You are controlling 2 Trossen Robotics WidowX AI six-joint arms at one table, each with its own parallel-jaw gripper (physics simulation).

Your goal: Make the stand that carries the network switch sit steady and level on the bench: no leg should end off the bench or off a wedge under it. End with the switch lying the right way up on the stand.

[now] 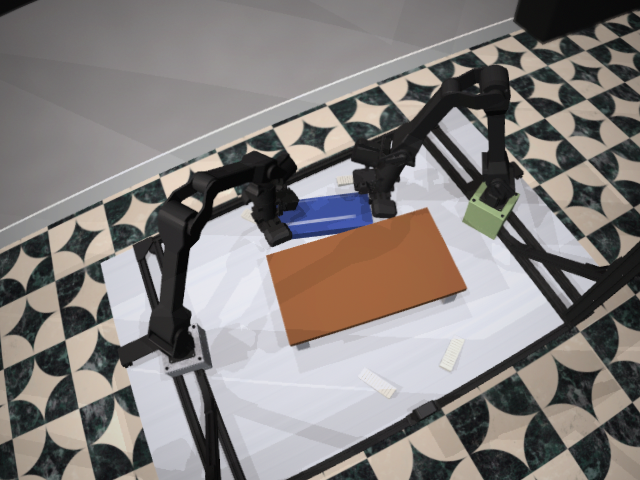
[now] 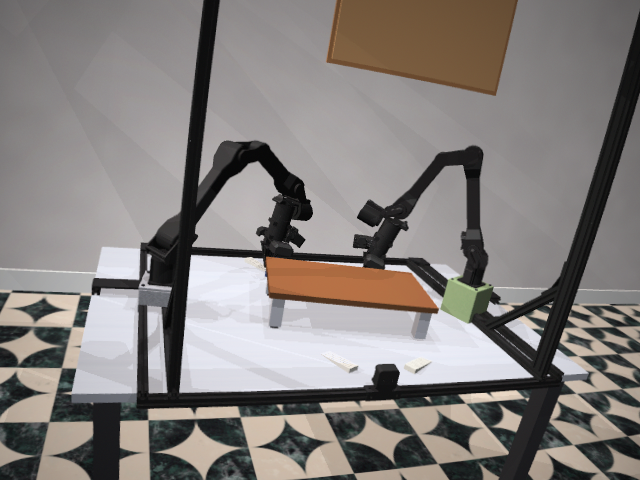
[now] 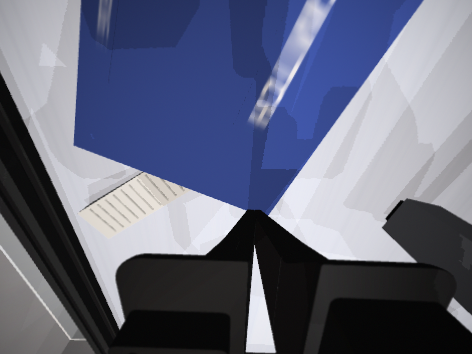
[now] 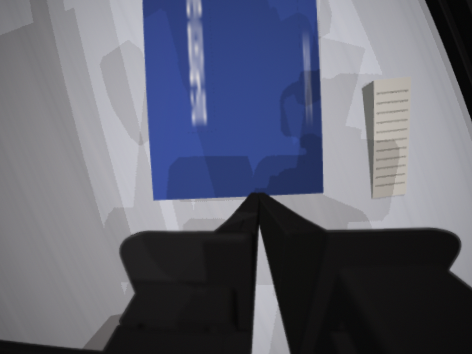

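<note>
The stand, a brown board on grey legs, stands on the bench; no wedge shows under its two front legs, and its back legs are mostly hidden. The blue switch lies printed side up on the bench behind it. My left gripper is shut and empty at one corner of the switch. My right gripper is shut and empty at its right end. Cream wedges lie in front of the stand.
Another wedge lies behind the switch. One more wedge lies by the switch's left end, partly hidden. The black frame edges the white bench. A green arm base stands at the right.
</note>
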